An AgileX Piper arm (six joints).
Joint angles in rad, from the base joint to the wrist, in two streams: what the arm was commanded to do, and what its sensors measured. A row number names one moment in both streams.
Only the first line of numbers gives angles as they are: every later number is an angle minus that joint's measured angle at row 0.
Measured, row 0:
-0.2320, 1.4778, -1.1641, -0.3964, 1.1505, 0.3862
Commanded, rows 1 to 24:
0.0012, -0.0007, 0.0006, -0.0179, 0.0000, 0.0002
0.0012, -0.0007, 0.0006, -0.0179, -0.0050, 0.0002
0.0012, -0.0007, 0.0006, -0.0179, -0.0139, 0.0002
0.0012, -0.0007, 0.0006, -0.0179, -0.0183, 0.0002
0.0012, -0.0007, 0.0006, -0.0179, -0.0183, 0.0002
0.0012, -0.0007, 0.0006, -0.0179, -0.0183, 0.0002
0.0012, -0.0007, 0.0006, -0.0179, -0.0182, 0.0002
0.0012, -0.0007, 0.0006, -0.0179, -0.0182, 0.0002
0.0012, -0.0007, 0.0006, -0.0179, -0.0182, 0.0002
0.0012, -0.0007, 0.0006, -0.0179, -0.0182, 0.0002
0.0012, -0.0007, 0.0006, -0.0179, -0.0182, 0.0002
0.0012, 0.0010, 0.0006, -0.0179, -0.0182, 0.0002
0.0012, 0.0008, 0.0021, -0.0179, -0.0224, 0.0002
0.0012, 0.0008, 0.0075, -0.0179, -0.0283, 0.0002
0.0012, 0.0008, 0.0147, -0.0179, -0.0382, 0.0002
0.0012, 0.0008, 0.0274, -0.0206, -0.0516, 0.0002
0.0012, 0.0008, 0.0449, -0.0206, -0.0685, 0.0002
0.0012, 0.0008, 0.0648, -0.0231, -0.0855, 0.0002
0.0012, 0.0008, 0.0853, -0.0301, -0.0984, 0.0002
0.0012, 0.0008, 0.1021, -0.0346, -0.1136, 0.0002
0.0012, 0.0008, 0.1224, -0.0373, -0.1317, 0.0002
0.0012, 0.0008, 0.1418, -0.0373, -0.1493, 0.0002
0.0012, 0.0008, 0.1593, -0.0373, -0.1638, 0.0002
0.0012, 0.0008, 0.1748, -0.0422, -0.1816, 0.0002
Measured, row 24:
0.0000, 0.0000, 0.1141, -0.0222, -0.1115, 0.0000
